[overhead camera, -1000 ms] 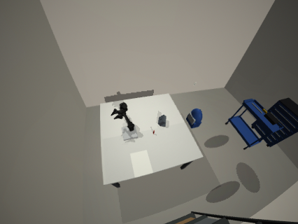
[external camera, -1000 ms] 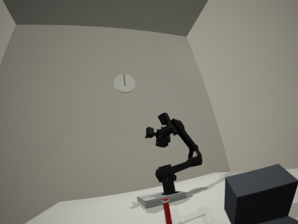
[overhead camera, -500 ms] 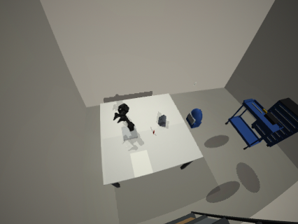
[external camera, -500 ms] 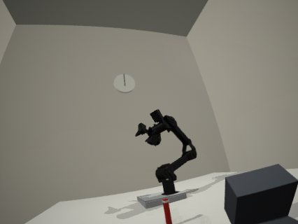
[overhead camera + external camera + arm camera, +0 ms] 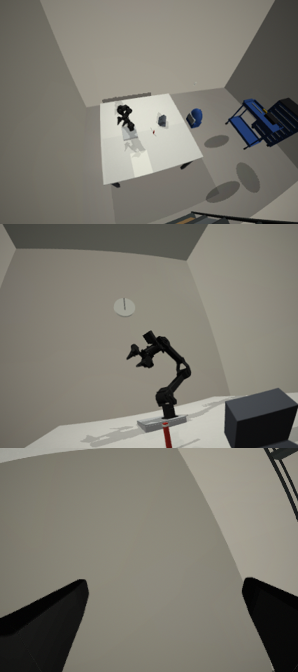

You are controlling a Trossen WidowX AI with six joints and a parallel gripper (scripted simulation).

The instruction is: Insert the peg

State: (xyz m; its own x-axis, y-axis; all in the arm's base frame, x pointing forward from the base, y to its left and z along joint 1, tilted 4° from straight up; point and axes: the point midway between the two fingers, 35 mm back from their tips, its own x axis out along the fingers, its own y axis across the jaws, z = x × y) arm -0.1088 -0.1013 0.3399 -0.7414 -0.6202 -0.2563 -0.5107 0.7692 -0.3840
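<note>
My gripper tip is now 43 cm short of the red peg, 29 cm above it and 6 cm to the left of it. The rest, counted from my gripper tip: dark grey sloped panel 63 cm ahead, 28 cm below, 7 cm to the left.
</note>
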